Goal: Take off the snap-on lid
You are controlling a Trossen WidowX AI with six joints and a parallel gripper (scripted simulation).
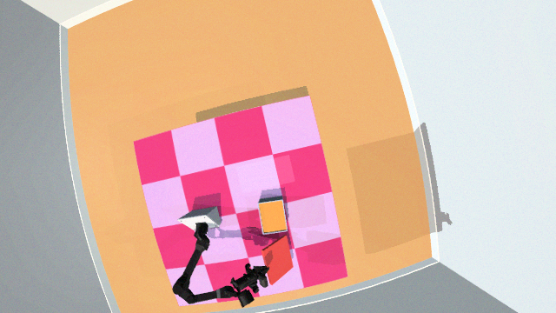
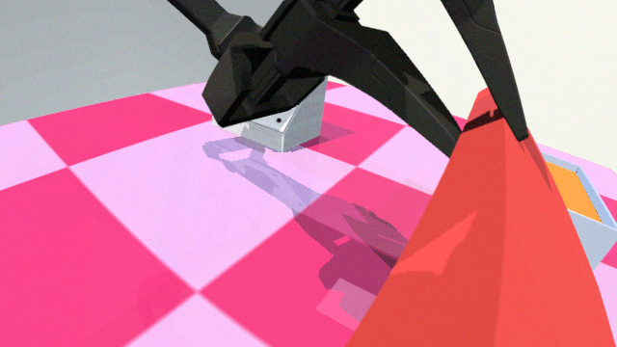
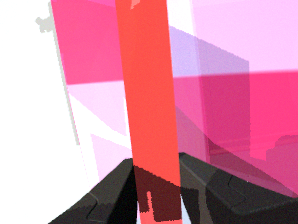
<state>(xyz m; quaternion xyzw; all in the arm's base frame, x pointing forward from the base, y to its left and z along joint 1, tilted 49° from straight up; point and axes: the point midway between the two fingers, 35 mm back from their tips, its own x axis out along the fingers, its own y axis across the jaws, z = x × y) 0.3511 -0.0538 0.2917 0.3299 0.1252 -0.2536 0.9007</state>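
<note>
The red lid is 60 mm ahead of my gripper tip, 50 mm below it and 10 mm to the left of it. The rest, counted from my gripper tip: storage box 280 mm to the left, 130 mm below, 50 mm ahead.
</note>
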